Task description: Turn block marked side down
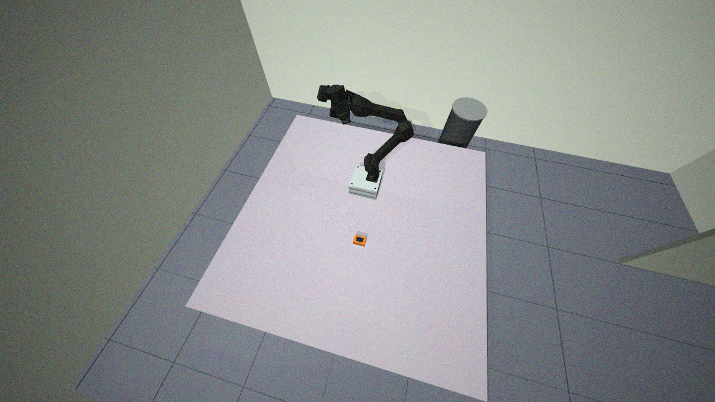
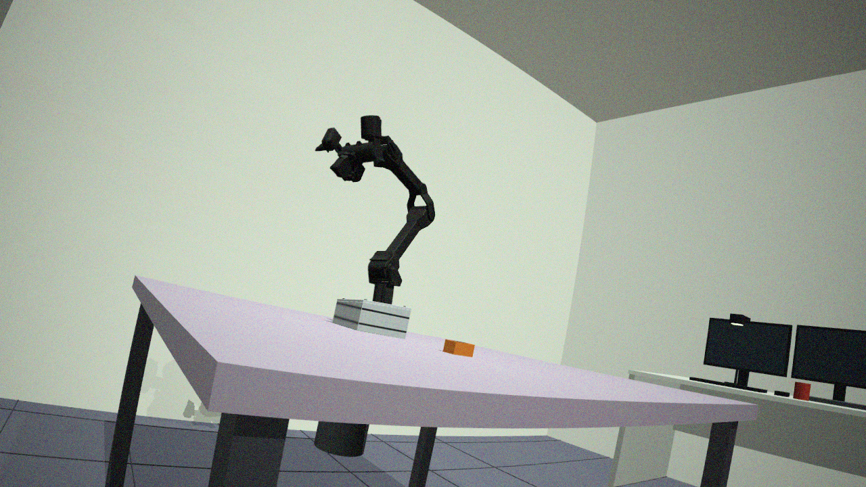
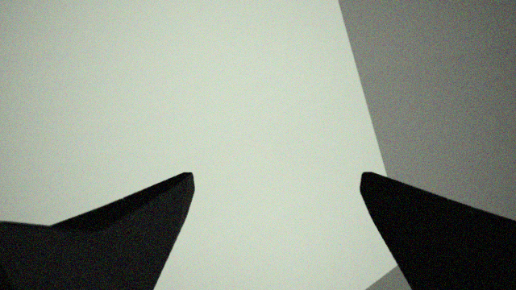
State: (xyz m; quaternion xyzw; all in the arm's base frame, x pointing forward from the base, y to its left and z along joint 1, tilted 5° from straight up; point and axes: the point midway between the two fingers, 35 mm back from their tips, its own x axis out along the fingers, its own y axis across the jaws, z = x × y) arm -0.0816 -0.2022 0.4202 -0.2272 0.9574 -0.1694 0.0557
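Right now the orange block is 490 mm ahead of my gripper tip, 270 mm to the left of it and 460 mm below it.
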